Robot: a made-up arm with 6 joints. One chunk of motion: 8 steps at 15 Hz.
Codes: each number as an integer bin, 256 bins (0 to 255) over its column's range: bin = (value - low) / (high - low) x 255, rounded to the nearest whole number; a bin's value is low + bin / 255 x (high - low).
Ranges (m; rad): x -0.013..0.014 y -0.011..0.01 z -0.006..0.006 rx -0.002..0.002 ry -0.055..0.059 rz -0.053..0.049
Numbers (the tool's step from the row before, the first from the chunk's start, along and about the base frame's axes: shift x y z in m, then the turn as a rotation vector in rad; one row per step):
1: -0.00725 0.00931 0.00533 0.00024 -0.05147 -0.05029
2: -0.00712 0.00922 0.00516 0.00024 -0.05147 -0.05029
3: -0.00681 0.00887 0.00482 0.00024 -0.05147 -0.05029
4: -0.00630 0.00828 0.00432 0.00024 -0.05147 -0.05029
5: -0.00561 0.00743 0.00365 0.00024 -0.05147 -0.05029
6: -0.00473 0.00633 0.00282 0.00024 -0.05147 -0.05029
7: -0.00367 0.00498 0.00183 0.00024 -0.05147 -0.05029
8: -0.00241 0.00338 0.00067 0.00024 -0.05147 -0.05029
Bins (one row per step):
1: 54 247 241 143 8 7
2: 56 246 237 143 8 7
3: 58 241 230 143 8 7
4: 63 234 219 143 8 7
5: 70 224 205 143 8 7
6: 78 210 187 143 8 7
7: 88 194 166 143 8 7
8: 100 175 142 143 8 7

